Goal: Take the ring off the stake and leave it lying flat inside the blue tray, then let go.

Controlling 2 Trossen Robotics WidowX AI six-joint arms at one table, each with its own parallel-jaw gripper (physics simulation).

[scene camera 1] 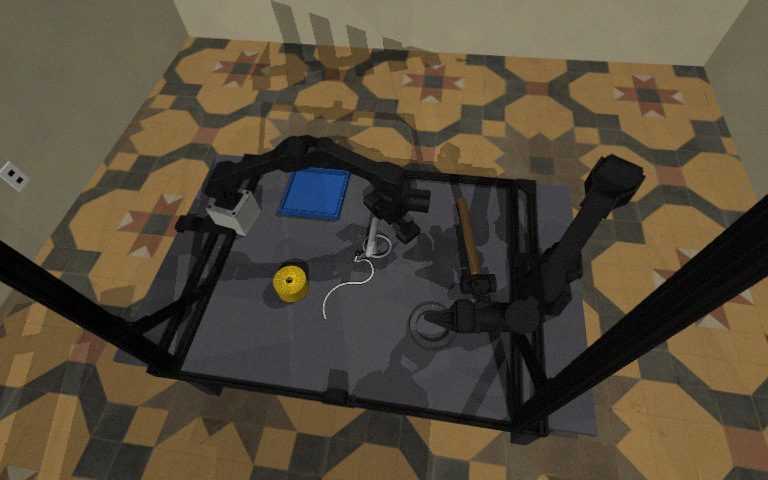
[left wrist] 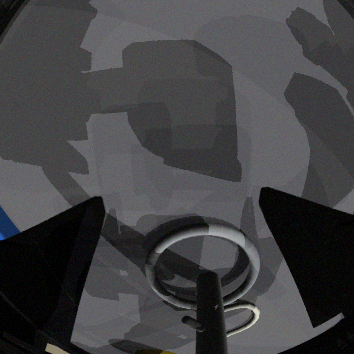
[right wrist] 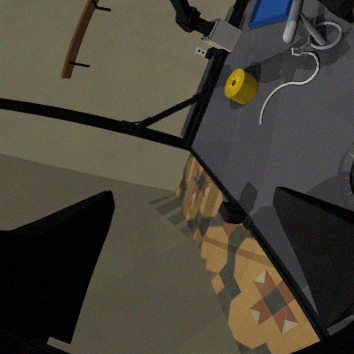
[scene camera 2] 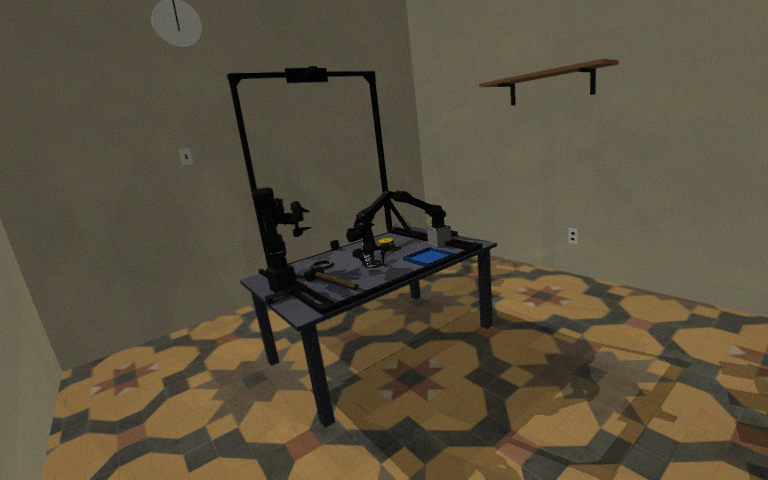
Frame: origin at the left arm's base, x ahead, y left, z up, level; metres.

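Where they show: left gripper, fingertip midpoint: (scene camera 1: 391, 228) (left wrist: 183, 200) (scene camera 2: 374, 265); right gripper, fingertip midpoint: (scene camera 1: 429, 318) (right wrist: 195, 197) (scene camera 2: 310, 219); left arm's base, origin of the base link: (scene camera 1: 228, 199) (right wrist: 209, 29) (scene camera 2: 438, 226); right arm's base, origin of the base link: (scene camera 2: 279, 268).
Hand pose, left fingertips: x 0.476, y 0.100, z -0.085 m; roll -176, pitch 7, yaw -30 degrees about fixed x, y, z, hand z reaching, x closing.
Observation:
Each offset is from my left fingertips to the top centre of the thing. "pt": to the spot under its first point.
A slim grey ring {pt dy -0.048, dx +0.014, dz -0.010 m} (scene camera 1: 390, 244) (left wrist: 212, 230) (right wrist: 341, 34) lies low around the foot of an upright stake with a thick crossbar on top (scene camera 1: 372, 234) (left wrist: 211, 315) (right wrist: 293, 22). My left gripper (scene camera 2: 372, 259) (left wrist: 183, 200) is open above the ring, its fingers apart to either side in the left wrist view, with nothing between them. The blue tray {dy +0.071, dx -0.284, dz +0.004 m} (scene camera 1: 316, 192) (scene camera 2: 430, 256) (right wrist: 270, 12) holds nothing that I can see. My right gripper (scene camera 2: 306, 220) (right wrist: 195, 197) is open and empty, raised well above the table. The left arm partly hides the stake in scene camera 1.
A yellow cylinder {dy -0.267, dx -0.208, dz +0.032 m} (scene camera 1: 291, 285) (scene camera 2: 385, 243) (right wrist: 242, 87) and a curved white cord {pt dy -0.214, dx -0.076, dz -0.012 m} (scene camera 1: 342, 283) (right wrist: 300, 82) lie near the stake. A wood-handled hammer {dy +0.022, dx +0.239, dz +0.032 m} (scene camera 1: 470, 237) (scene camera 2: 336, 280) lies toward the right arm. A thicker ribbed ring {pt dy -0.275, dx +0.156, dz -0.002 m} (scene camera 1: 414, 325) lies beneath the right gripper.

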